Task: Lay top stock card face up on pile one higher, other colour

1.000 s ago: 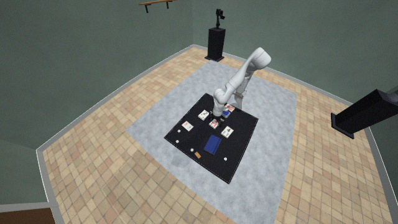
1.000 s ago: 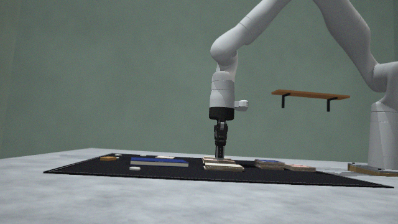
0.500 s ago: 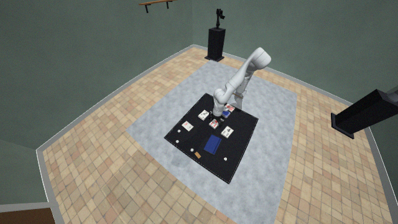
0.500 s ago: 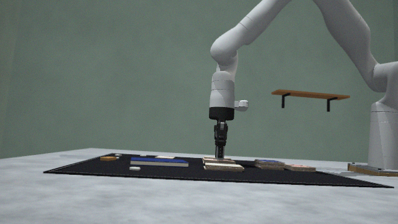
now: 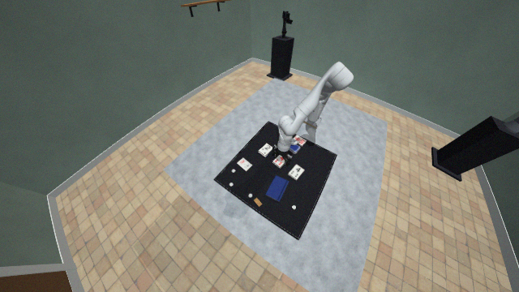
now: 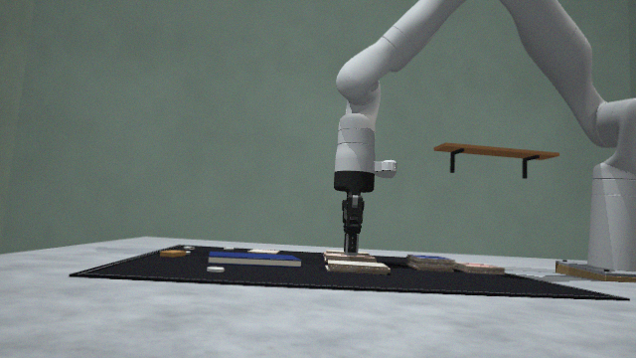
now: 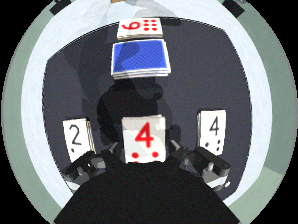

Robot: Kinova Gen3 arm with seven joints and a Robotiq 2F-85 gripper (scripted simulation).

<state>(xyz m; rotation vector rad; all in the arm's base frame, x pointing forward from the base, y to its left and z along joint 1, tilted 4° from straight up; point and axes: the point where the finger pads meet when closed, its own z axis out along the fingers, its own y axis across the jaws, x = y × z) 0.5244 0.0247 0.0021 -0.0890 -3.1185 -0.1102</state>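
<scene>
Now: hand 10 mm above the blue-backed card.
</scene>
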